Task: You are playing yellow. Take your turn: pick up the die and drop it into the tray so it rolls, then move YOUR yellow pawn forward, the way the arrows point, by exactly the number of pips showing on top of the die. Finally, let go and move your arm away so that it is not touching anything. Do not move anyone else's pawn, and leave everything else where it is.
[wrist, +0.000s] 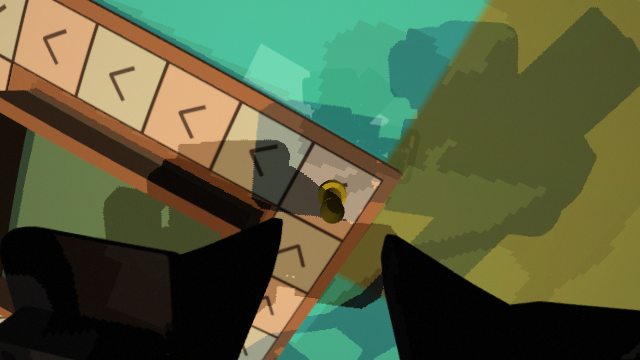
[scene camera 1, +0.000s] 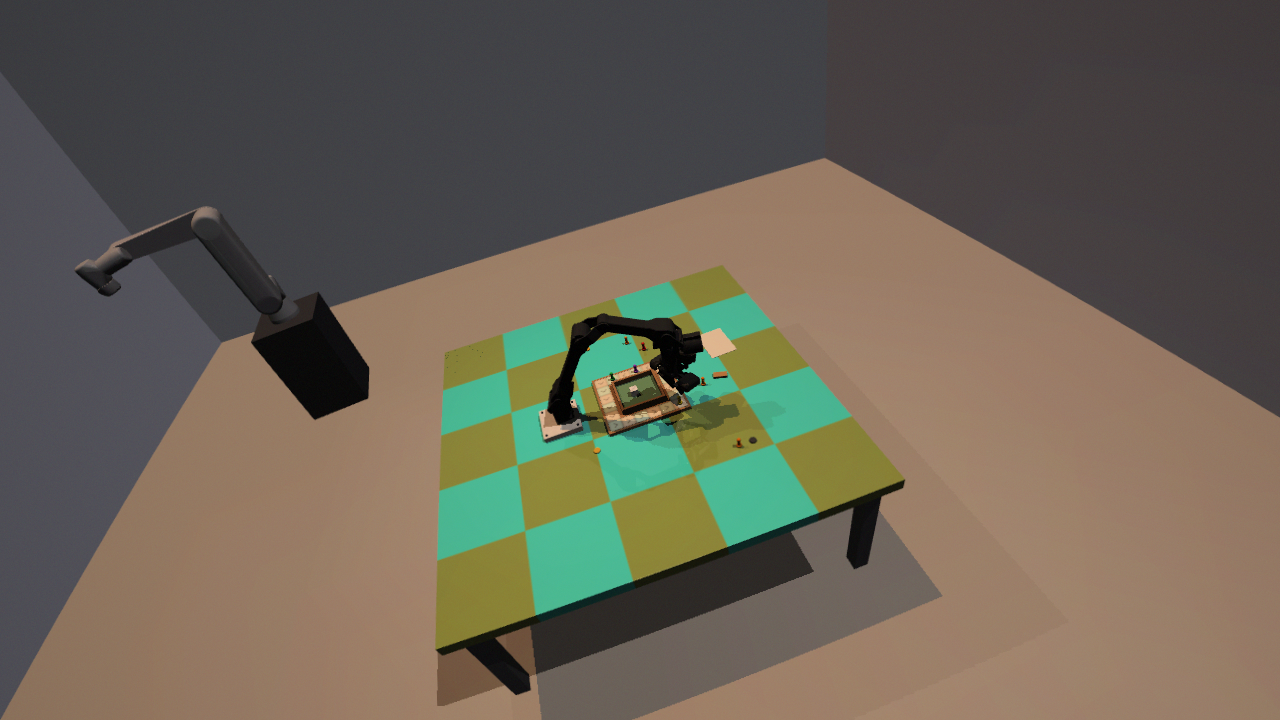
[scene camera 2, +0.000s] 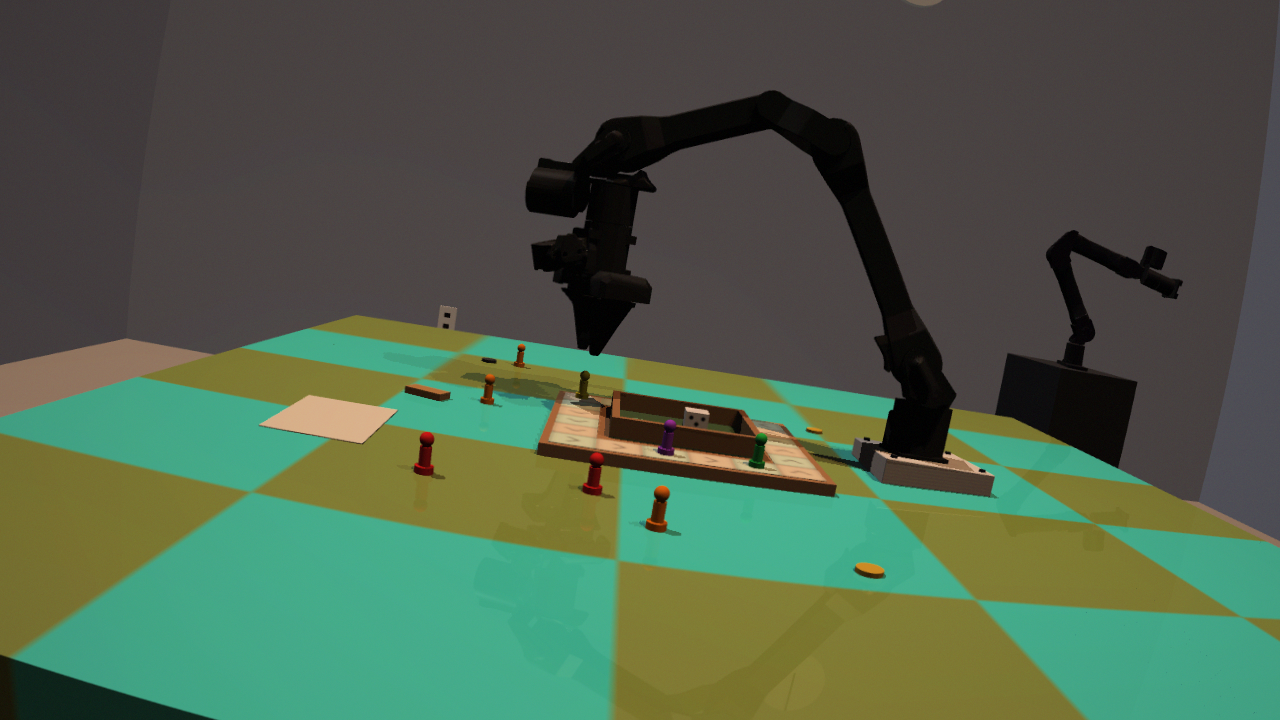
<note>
I see my gripper (scene camera 2: pixel 588 352) and a beige sheet (scene camera 2: pixel 344 421).
My gripper also shows in the wrist view (wrist: pixel 332 237) and in scene camera 1 (scene camera 1: pixel 677 390). The wrist view misses the beige sheet: it is out of frame.
</note>
